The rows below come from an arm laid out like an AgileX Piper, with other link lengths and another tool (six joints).
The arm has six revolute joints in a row. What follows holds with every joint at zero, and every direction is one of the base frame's.
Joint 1 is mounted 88.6 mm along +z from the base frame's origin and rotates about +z.
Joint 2 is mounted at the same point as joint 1 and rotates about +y.
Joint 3 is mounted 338.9 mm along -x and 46.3 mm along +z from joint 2 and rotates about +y.
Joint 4 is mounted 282.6 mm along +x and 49.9 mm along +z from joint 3 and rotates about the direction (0.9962, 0, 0.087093).
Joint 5 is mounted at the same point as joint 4 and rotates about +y.
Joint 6 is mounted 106.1 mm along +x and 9.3 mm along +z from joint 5 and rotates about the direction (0.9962, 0, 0.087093).
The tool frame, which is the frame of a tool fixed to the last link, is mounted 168.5 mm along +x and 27.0 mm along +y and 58.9 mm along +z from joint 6; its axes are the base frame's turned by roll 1.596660, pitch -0.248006 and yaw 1.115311 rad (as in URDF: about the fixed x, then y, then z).
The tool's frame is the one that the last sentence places.
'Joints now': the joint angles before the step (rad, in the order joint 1, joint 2, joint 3, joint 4, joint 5, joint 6). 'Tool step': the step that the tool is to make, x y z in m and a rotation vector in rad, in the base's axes. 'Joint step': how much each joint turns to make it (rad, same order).
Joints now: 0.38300 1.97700 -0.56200 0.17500 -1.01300 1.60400
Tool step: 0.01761 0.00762 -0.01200 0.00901 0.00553 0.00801
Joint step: -0.00799 0.06000 -0.06502 -0.02098 0.00902 0.01500
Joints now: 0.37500 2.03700 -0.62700 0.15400 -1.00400 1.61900
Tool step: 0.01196 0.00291 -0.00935 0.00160 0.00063 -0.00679
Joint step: 0.00000 0.04601 -0.04602 0.00701 0.00001 0.00000
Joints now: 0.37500 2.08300 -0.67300 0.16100 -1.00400 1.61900
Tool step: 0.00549 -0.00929 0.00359 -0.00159 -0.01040 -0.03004
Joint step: -0.00800 0.00201 -0.01400 0.02699 0.00098 -0.01299
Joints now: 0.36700 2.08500 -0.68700 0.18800 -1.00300 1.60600
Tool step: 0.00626 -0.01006 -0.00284 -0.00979 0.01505 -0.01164
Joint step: -0.02702 0.00100 -0.01700 -0.01203 0.03300 -0.00699
